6 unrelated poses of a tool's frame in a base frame.
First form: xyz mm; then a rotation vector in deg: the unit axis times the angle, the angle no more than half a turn.
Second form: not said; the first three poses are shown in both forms.
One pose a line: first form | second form
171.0, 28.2, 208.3, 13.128, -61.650, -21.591 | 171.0, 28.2, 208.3, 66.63, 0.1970, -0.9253, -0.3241
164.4, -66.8, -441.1, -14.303, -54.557, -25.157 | 164.4, -66.8, -441.1, 61.76, -0.2316, -0.8834, -0.4074
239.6, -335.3, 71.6, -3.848, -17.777, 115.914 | 239.6, -335.3, 71.6, 117.33, -0.0328, -0.1515, 0.9879
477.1, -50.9, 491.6, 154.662, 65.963, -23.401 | 477.1, -50.9, 491.6, 169.76, 0.9111, 0.3886, -0.1378
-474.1, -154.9, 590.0, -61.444, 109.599, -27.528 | -474.1, -154.9, 590.0, 128.63, -0.4777, 0.8521, -0.2140
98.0, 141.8, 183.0, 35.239, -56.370, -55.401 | 98.0, 141.8, 183.0, 86.54, 0.4072, -0.6514, -0.6402
